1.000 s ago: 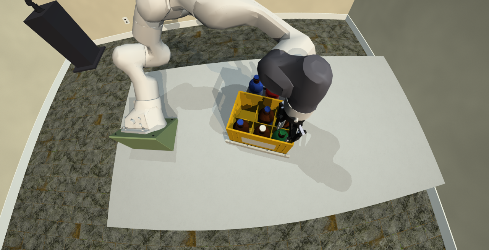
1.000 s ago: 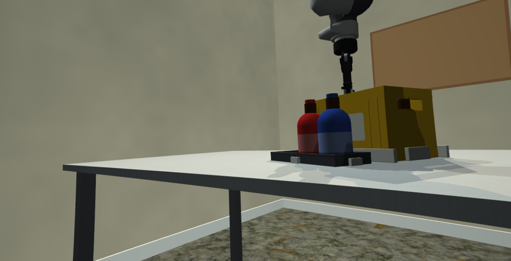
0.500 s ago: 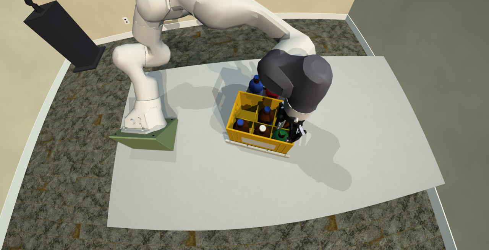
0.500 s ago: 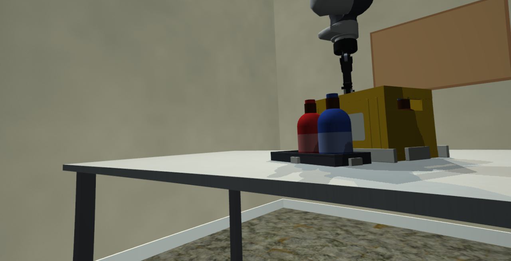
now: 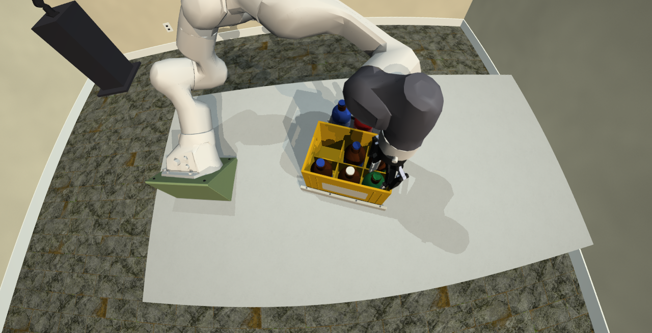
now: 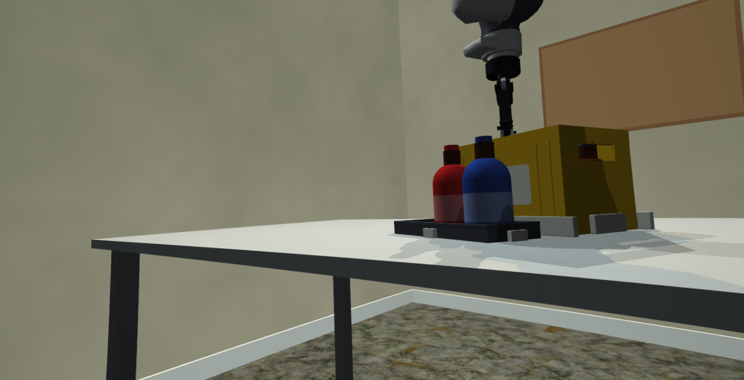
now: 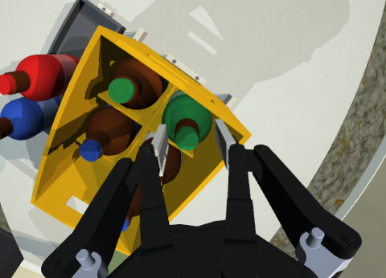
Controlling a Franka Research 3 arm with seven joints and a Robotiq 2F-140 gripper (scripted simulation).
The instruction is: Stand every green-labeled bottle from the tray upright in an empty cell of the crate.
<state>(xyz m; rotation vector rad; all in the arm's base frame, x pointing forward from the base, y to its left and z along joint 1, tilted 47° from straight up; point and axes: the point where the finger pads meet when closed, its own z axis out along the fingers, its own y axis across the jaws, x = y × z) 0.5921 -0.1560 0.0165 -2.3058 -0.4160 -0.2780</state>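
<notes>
The green-labeled bottle lies 9 cm below my hand. Round my hand: blue-labeled bottle: 29 cm to the left, 9 cm below, 8 cm behind; then red bottle: 25 cm to the left, 9 cm below; then dark tray: 25 cm to the left, 16 cm below.
</notes>
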